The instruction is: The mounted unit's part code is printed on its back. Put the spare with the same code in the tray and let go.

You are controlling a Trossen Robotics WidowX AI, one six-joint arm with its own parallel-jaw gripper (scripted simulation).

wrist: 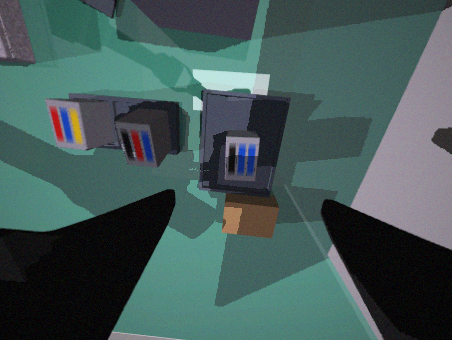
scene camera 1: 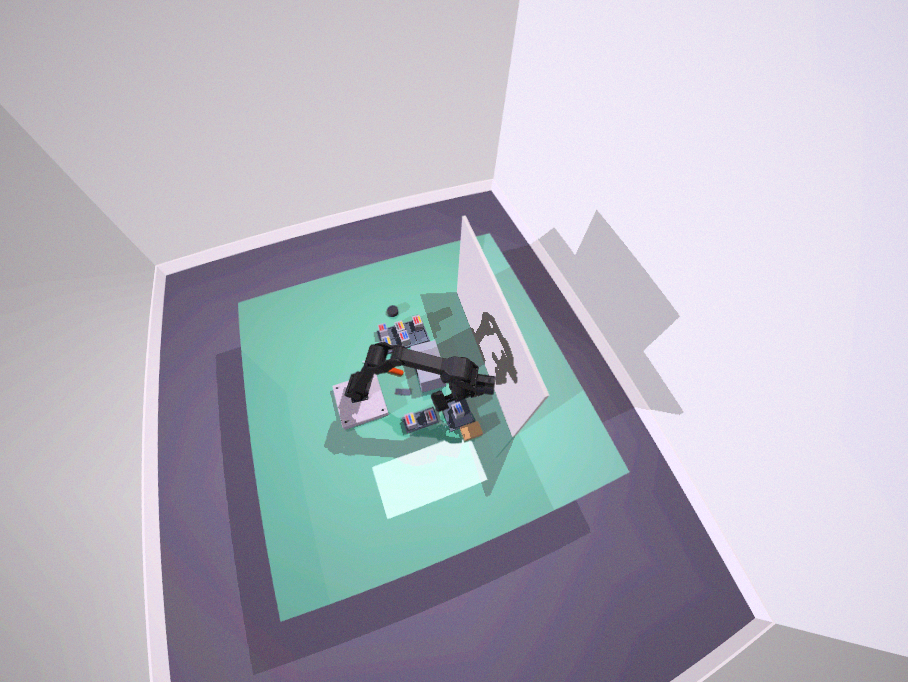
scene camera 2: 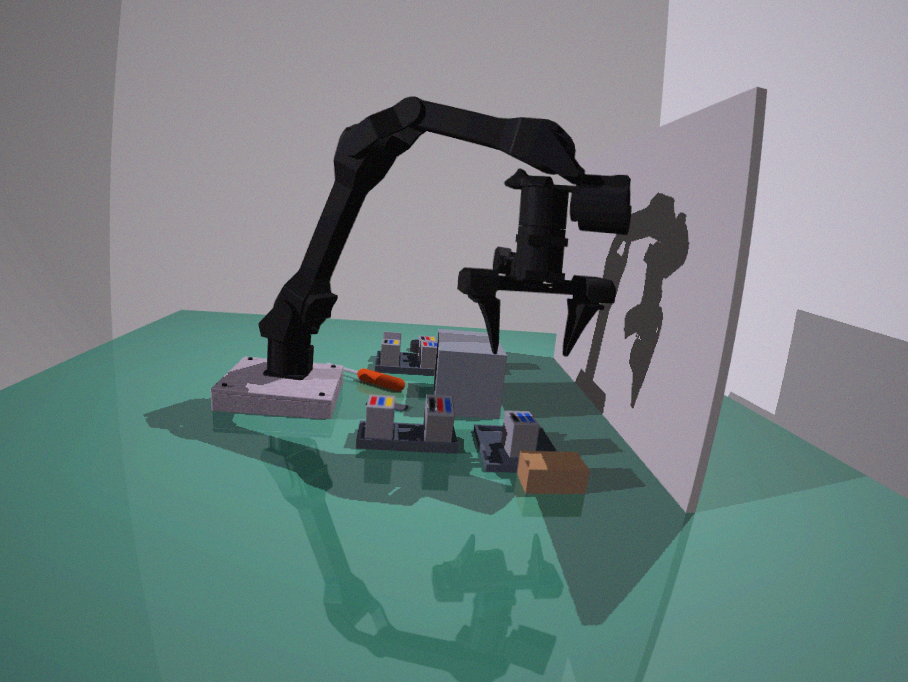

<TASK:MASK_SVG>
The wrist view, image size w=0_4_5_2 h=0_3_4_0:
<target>gripper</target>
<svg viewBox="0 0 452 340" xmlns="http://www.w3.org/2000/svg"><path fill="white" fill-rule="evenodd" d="M325 199L321 209L321 216L328 234L345 265L345 269L382 334L383 340L452 340L452 250L401 229L399 230L399 228L337 201ZM175 191L167 189L107 213L53 231L33 232L0 228L0 340L108 340L126 306L126 302L169 223L176 203Z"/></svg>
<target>spare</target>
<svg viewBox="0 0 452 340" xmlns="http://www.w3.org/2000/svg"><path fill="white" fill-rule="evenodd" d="M228 130L226 136L225 180L256 181L259 136L255 131Z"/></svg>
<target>brown box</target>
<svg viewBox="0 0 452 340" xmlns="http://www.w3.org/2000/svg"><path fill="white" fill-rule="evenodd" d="M226 193L222 233L264 238L273 237L279 212L279 205L275 196L266 198Z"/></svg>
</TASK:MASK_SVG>
